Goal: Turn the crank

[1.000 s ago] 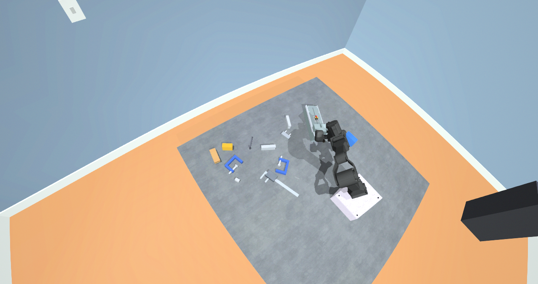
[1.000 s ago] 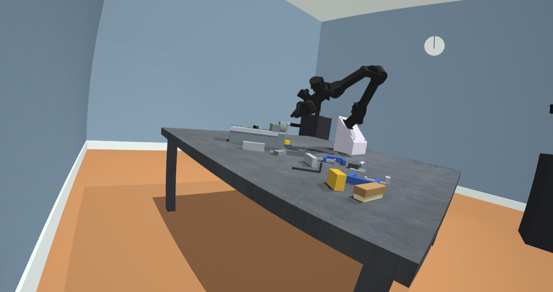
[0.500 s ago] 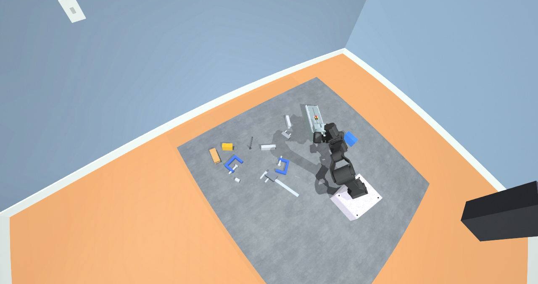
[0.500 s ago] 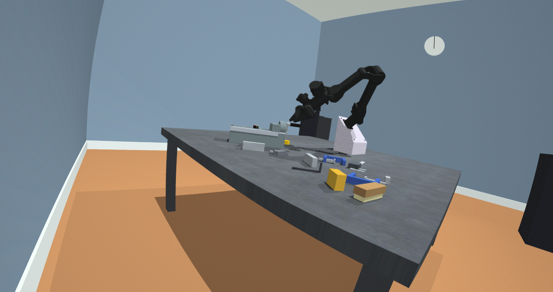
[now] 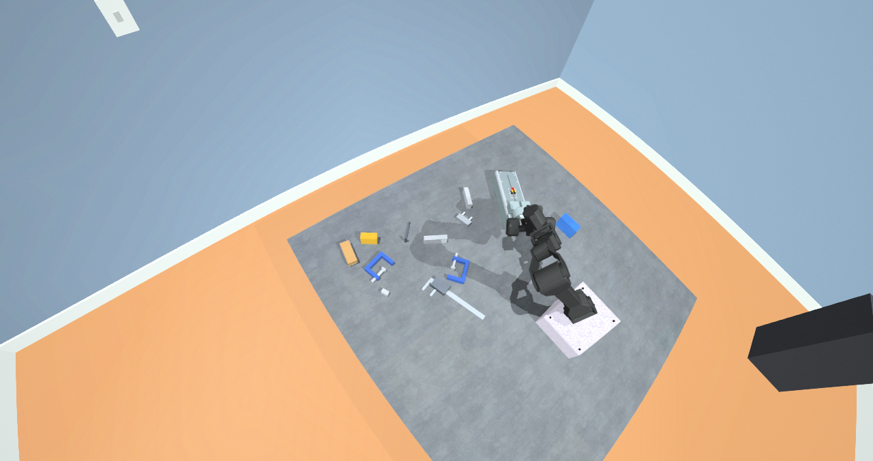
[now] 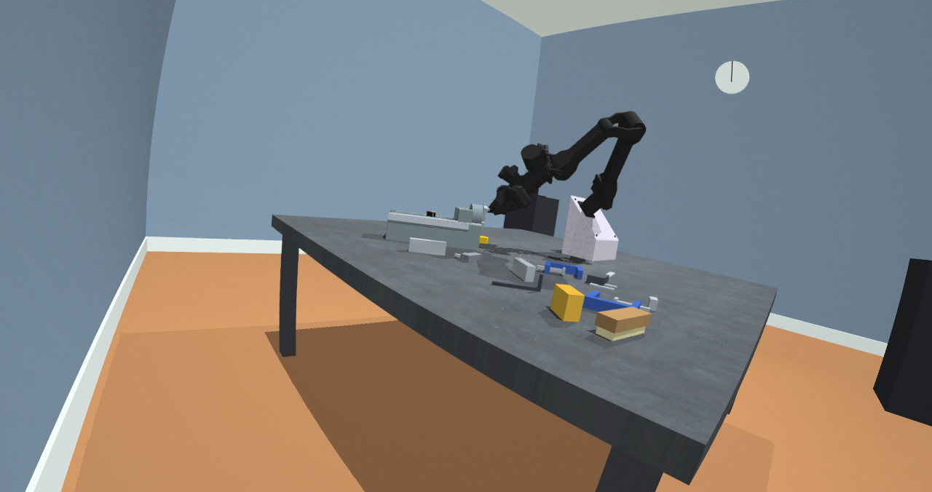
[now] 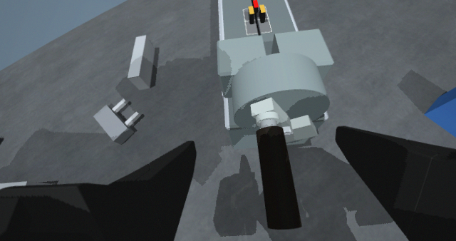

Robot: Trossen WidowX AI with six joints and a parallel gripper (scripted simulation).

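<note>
Right now my gripper tip is 2 cm past the dark handle, 1 cm to the right of it and 1 cm below it. From my gripper tip the other things lie so: red pointer (14 cm ahead, 11 cm to the right, 3 cm below); then yellow round piece (10 cm behind, 12 cm to the right, 10 cm below); then pronged grey block (17 cm ahead, 12 cm to the left, 10 cm below).
</note>
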